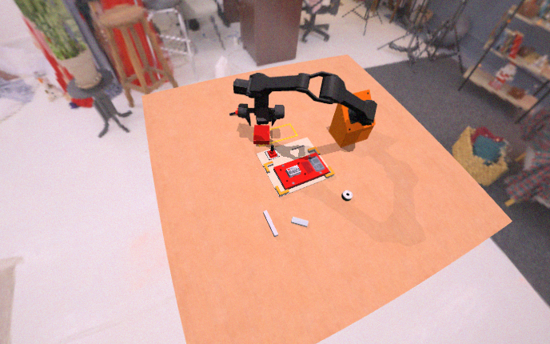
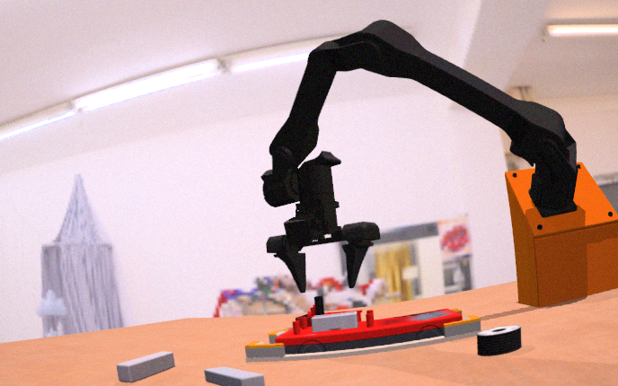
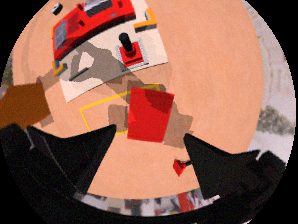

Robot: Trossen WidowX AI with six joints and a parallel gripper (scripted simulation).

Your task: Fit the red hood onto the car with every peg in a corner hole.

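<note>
My gripper tip is now 5 cm above the red hood. The rest, counted from my gripper tip: grey engine block 3 cm behind, 25 cm to the left, 4 cm below; black wheel 18 cm behind, 42 cm to the left, 6 cm below.
</note>
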